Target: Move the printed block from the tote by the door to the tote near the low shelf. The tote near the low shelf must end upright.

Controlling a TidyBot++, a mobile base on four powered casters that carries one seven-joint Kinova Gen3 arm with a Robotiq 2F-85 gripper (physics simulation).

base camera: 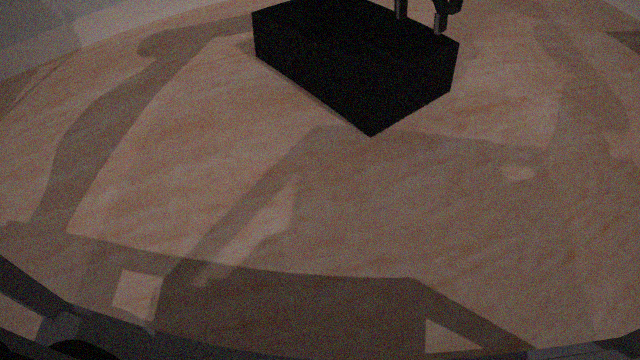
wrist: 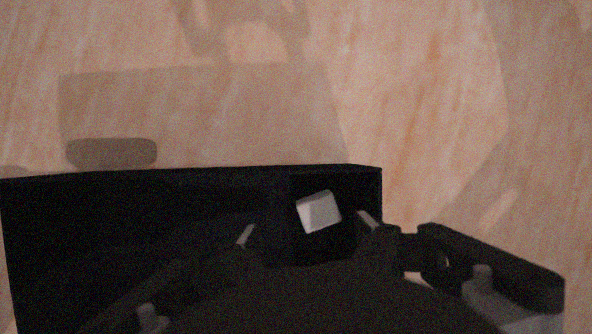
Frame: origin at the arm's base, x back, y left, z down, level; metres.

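Where they show: gripper, between the fingertips: (base camera: 419,25) (wrist: 307,232).
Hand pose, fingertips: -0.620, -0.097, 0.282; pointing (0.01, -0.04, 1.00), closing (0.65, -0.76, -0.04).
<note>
Each offset is from my fingertips to the top centre of the thing, as dx, dy, dz. Level surfaces: height alone.
A black tote {-0.027, +0.108, +0.014} (base camera: 350,75) (wrist: 100,200) stands upright on the floor, at the upper middle of the base camera view. The pale grey printed block {+0.017, -0.006, +0.083} (wrist: 320,212) lies tilted inside it, near one end; the tote's wall hides it from the base camera. My gripper (base camera: 420,25) (wrist: 307,232) is open and empty, pointing down over that end of the tote. In the wrist view the block shows between and just beyond the two fingertips, apart from both. How far the tips are above it is hard to tell. A second tote does not show.
Wood-patterned floor {dz +0.114} (base camera: 200,165) (wrist: 425,100) surrounds the tote, with shadows across it. Dark parts of my base (base camera: 165,342) cross the bottom of the base camera view. A pale grey surface (base camera: 30,30) is at its upper left. The door and low shelf cannot be made out.
</note>
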